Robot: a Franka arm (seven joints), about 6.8 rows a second.
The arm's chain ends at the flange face. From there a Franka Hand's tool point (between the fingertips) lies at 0.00 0.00 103.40 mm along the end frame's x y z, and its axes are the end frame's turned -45 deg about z.
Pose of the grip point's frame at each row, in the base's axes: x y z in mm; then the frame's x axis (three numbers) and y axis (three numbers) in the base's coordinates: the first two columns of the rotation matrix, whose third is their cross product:
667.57, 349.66, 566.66, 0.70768, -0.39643, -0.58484, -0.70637, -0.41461, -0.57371
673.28, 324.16, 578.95, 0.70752, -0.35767, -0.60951, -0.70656, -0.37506, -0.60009
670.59, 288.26, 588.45, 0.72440, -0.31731, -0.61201, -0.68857, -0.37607, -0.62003
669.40, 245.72, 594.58, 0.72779, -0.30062, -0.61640, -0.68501, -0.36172, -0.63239
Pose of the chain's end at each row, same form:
669.13, 264.96, 625.95, 0.00093, -0.57349, -0.81922, -0.99988, -0.01286, 0.00787
674.72, 235.73, 632.52, 0.00068, -0.51812, -0.85532, -0.99991, -0.01230, 0.00666
674.05, 198.24, 639.21, 0.02534, -0.49029, -0.87118, -0.99912, -0.04155, -0.00567
672.80, 154.47, 643.09, 0.03025, -0.46835, -0.88303, -0.99900, -0.04320, -0.01131

